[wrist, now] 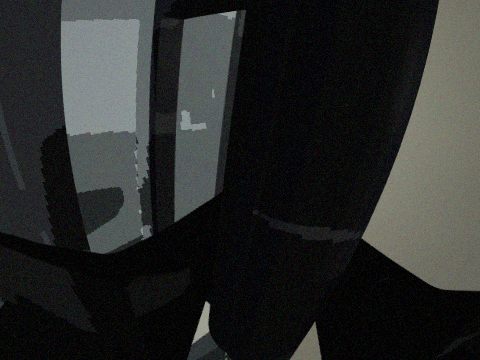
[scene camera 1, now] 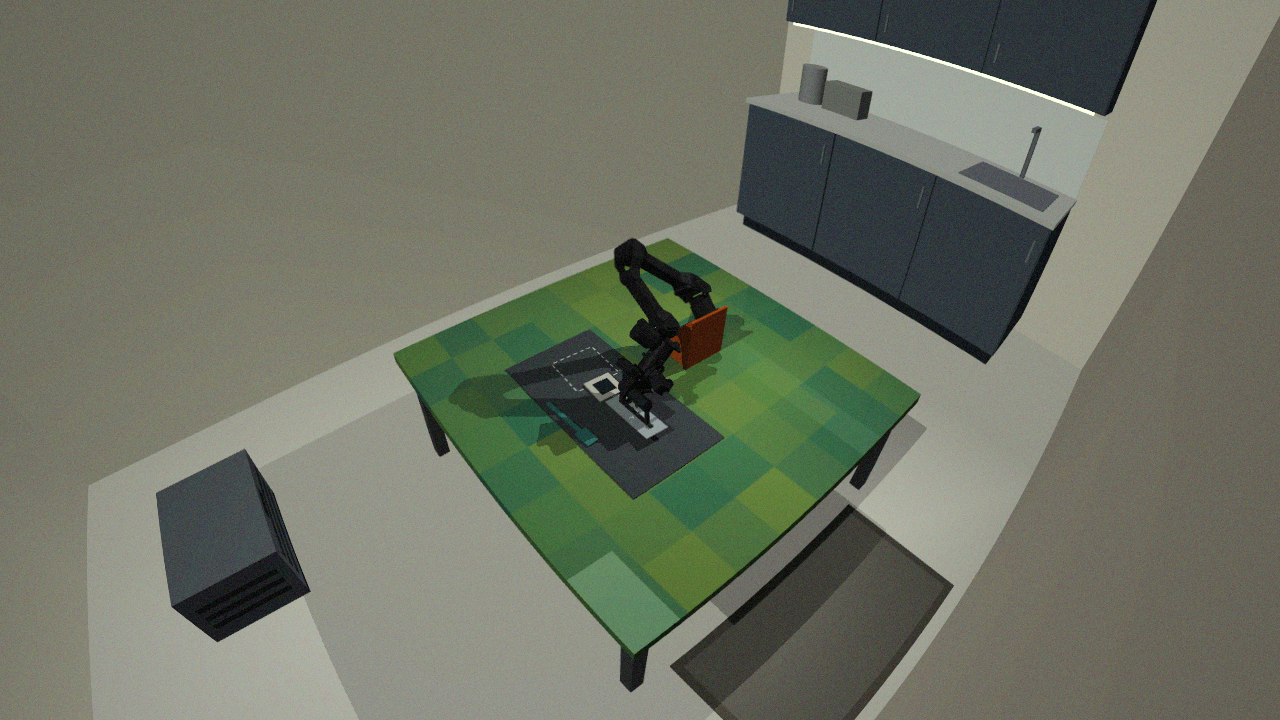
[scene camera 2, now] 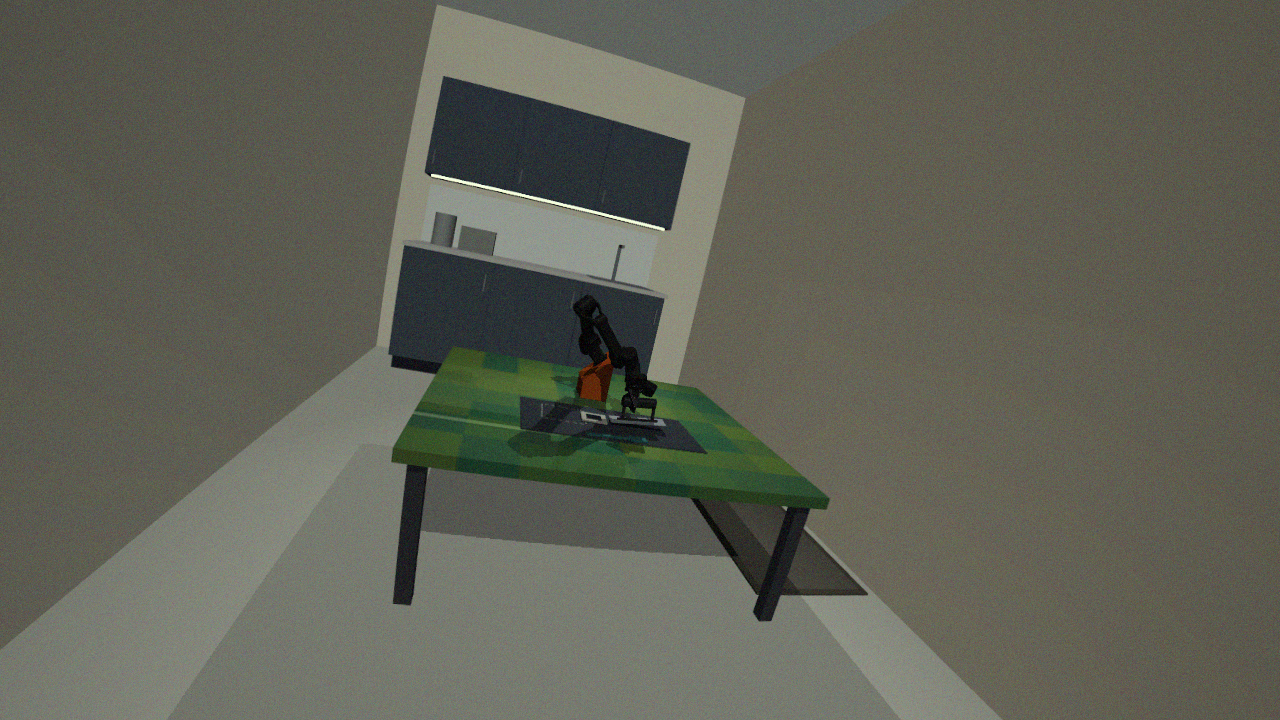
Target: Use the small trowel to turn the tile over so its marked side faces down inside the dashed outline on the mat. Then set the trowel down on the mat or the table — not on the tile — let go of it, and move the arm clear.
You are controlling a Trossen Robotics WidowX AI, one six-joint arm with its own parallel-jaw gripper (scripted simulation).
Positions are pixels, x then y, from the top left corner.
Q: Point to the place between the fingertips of the gripper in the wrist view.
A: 267, 207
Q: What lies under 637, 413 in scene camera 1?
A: A small trowel.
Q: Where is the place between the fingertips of the gripper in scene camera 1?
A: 623, 401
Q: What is the gripper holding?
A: A small trowel.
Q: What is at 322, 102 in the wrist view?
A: A small trowel.
